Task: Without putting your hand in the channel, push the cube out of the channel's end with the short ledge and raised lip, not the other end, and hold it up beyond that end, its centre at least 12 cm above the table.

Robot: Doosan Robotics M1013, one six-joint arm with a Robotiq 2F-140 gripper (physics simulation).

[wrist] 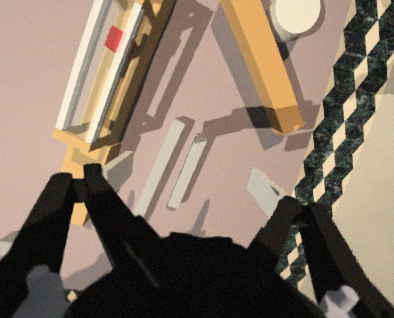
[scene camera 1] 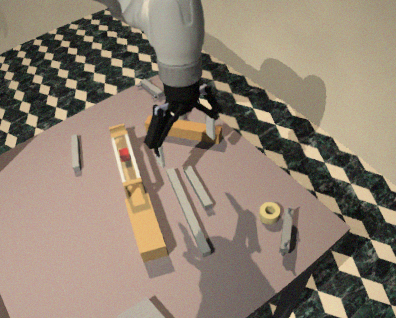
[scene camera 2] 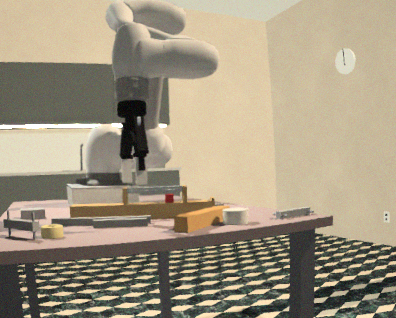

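The red cube sits inside the orange channel under two pale rails, nearer the short-ledge end than the long solid end. The raised lip shows at the right end in scene camera 2. My gripper is open and empty, its fingers spread wide. It hangs above the table beside the channel, on the side with the loose grey bars, clear of the cube. In the wrist view the rails partly hide the cube.
A second orange block lies beside the channel, near a white cylinder. Two grey bars, a yellow ring and grey brackets lie around. A white box stands behind.
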